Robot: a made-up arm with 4 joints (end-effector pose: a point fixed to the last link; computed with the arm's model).
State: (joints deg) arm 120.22 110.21 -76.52 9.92
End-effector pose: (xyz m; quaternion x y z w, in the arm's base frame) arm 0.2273 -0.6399 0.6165 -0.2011 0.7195 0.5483 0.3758
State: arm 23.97 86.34 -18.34 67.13
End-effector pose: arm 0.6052 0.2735 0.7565 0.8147 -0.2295 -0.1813 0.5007
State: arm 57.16 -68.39 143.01 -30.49
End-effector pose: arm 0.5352 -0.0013 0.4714 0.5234 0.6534 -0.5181 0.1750
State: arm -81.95 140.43 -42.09 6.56
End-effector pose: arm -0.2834 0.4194 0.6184 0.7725 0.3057 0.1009 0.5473
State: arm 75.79 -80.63 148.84 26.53
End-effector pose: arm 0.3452 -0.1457 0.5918 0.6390 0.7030 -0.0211 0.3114
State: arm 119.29 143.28 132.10 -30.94
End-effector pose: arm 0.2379 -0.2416 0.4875 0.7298 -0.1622 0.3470 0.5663
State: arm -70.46 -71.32 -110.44 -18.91
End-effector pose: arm 0.0703 0.4793 0.3699 0.3646 -0.7000 0.5799 0.2020
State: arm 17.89 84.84 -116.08 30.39
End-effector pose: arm 0.7431 0.1559 0.4856 0.5468 0.0805 -0.8254 0.1149
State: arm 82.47 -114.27 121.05 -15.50
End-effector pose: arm 0.4315 -0.0862 0.4930 0.7696 0.4136 -0.2167 0.4355
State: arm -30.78 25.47 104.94 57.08
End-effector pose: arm 0.0496 0.2590 0.6517 -0.6910 0.6114 -0.3185 0.2175
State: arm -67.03 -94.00 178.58 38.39
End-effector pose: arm 0.2042 0.2449 0.5738 0.3841 -0.8543 -0.2823 0.2073
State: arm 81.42 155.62 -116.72 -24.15
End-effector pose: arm 0.4867 -0.4362 0.5231 0.1592 0.7608 0.6021 0.1824
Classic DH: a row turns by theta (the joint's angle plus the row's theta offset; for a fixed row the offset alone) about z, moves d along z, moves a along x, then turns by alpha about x. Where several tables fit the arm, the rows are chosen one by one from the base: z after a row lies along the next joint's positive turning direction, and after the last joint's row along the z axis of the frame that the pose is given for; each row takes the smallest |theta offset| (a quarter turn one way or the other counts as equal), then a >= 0, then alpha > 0; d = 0 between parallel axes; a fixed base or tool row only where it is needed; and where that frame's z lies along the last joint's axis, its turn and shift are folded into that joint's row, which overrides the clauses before.
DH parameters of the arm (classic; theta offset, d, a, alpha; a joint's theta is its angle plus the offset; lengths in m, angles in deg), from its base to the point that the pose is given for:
base (fixed): -13.54 0 0.1692 180
joint 1: 76.46 -0.4472 -0.2397 -90
joint 2: 0 -0.2494 0.1071 90
joint 3: 0 -0.0867 0.0417 -90
joint 4: 88.38 0.0453 -0.0657 -86.86
tool (fixed): 107.87 -0.2039 0 0

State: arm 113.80 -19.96 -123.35 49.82
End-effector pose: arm 0.1289 -0.5237 0.6264 -0.9591 0.0108 -0.0441 0.2792
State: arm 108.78 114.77 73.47 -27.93
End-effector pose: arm 0.3614 -0.1710 0.5926 0.6106 -0.6053 0.3762 0.3453
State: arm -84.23 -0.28 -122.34 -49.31
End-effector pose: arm 0.0344 0.3436 0.3341 -0.0531 0.3324 -0.8685 0.3639
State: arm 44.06 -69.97 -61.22 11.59
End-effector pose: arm 0.5592 -0.2864 0.2234 -0.4625 -0.3404 -0.1357 0.8074
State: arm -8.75 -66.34 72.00 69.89
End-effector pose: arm 0.2396 -0.0713 0.4294 -0.5315 0.5723 0.3654 0.5065
